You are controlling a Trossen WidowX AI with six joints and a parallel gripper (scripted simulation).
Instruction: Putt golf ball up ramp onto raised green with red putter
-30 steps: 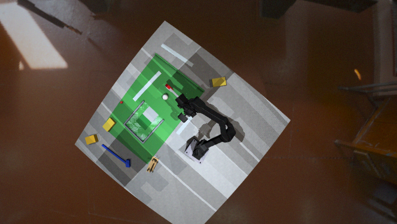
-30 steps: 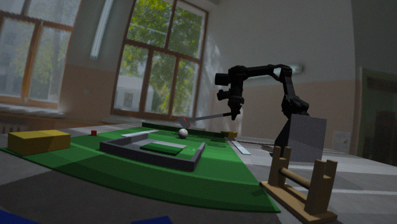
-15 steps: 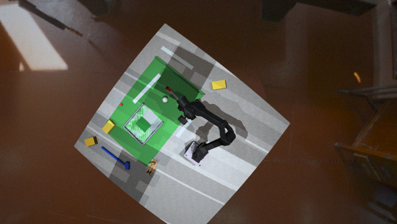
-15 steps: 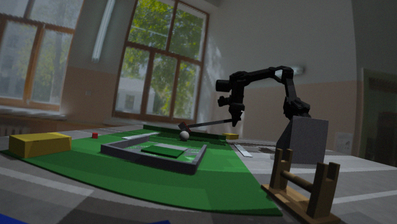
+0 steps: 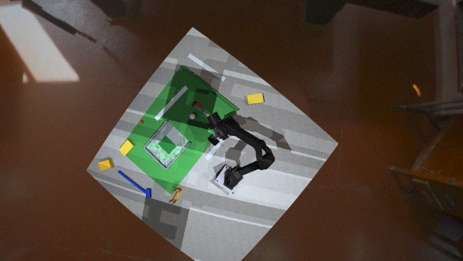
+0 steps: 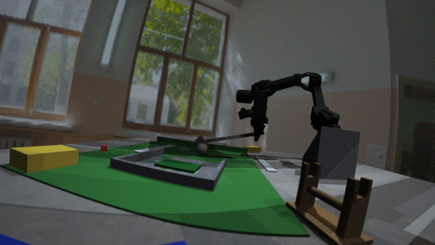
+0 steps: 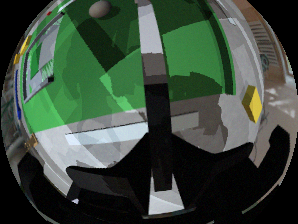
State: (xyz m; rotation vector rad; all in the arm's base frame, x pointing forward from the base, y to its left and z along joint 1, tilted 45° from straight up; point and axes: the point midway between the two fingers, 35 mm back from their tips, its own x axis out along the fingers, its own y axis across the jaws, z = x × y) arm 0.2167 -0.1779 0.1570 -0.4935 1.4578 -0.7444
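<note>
The red putter lies 12 cm ahead of my gripper tip and 1 cm to the right of it. Also, from my gripper tip: small red cube 49 cm ahead, 28 cm to the left, 7 cm below; then green mat 26 cm ahead, 18 cm to the left, 8 cm below; then white golf ball 22 cm ahead, 5 cm below, 4 cm to the left.
</note>
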